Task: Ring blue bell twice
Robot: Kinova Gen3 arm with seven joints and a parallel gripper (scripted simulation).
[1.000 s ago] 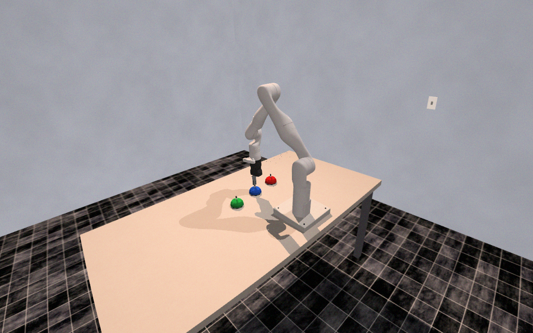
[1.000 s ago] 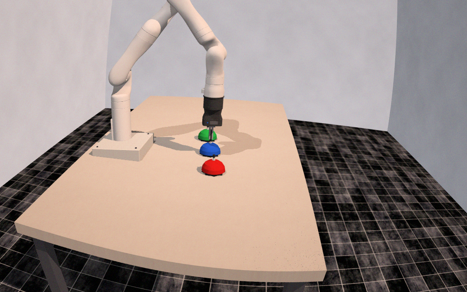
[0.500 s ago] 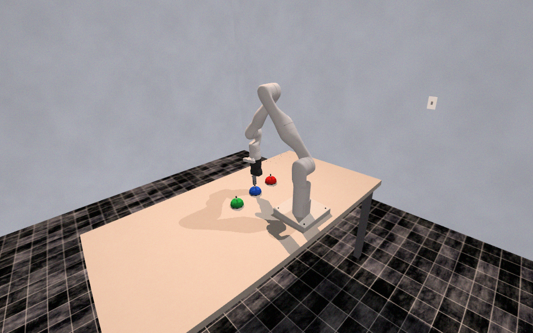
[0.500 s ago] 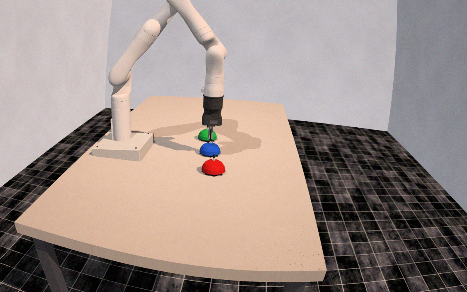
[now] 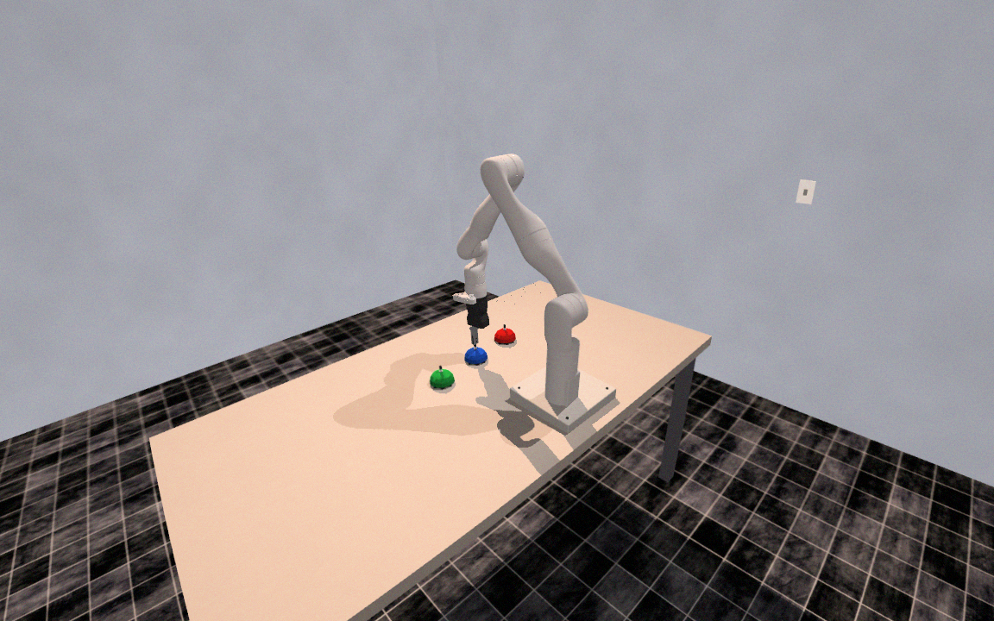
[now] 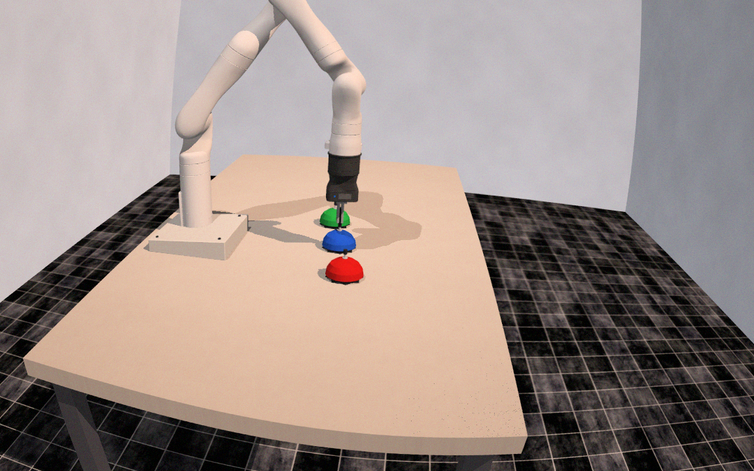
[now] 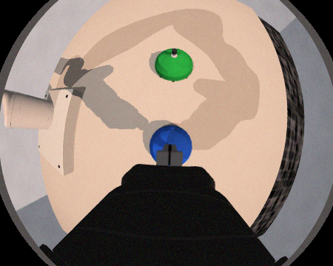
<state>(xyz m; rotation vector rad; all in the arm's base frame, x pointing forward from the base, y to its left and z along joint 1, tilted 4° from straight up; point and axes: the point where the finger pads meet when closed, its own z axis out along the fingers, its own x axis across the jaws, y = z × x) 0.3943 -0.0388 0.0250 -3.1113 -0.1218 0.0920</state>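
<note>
Now: the blue bell 50 mm below my hand. Also, from my hand: red bell 10 mm ahead, 180 mm to the right, 50 mm below; then green bell 10 mm behind, 180 mm to the left, 50 mm below.
</note>
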